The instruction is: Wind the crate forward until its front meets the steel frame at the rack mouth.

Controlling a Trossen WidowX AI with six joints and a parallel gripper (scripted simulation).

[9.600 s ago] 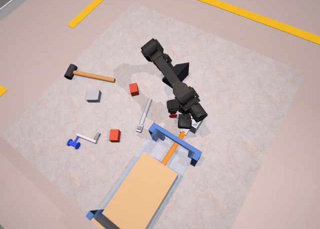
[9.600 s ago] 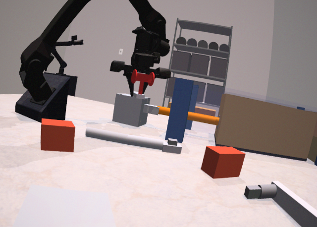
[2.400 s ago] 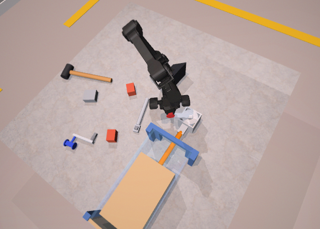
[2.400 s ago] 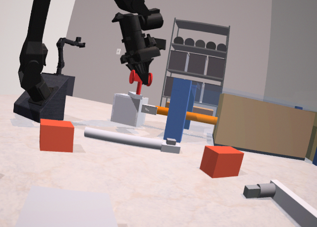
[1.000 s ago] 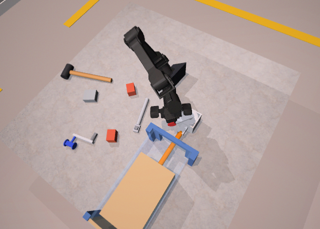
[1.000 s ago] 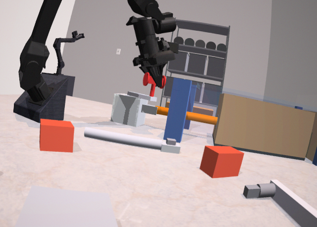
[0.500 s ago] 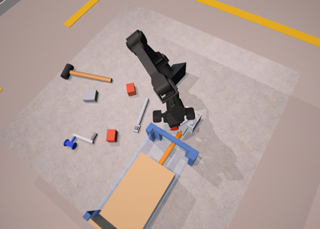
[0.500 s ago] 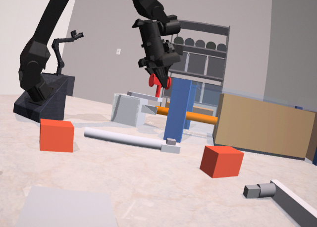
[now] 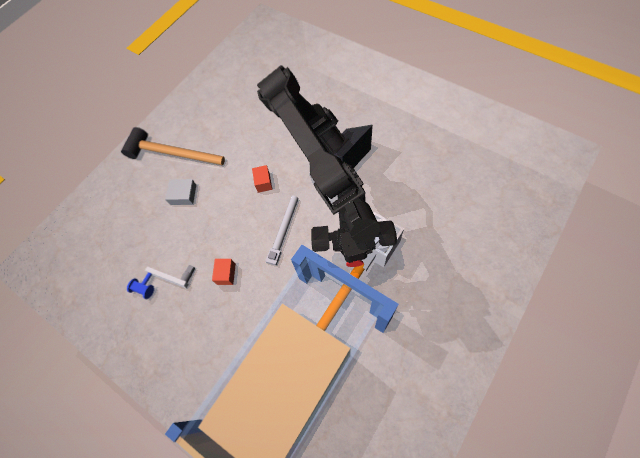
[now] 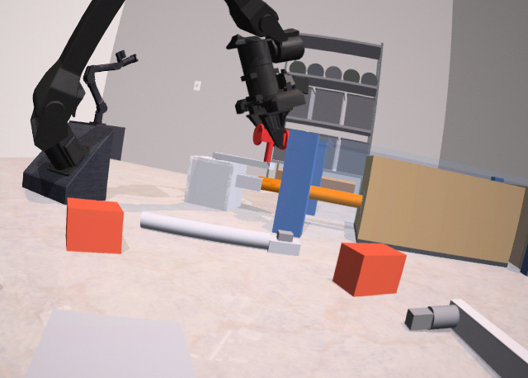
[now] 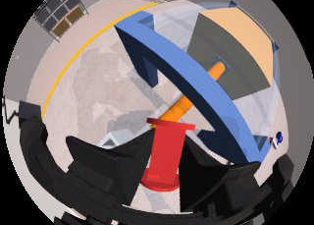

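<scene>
Now: gripper tip 50 mm past the crank handle, 10 mm to the left of it and 30 mm above it. From my gripper tip the other things lie so: frame 50 mm ahead, 10 mm to the left, 30 mm below; red knob 10 mm behind, 10 mm to the right; grey winch 130 mm behind, 10 mm to the right, 100 mm below.
</scene>
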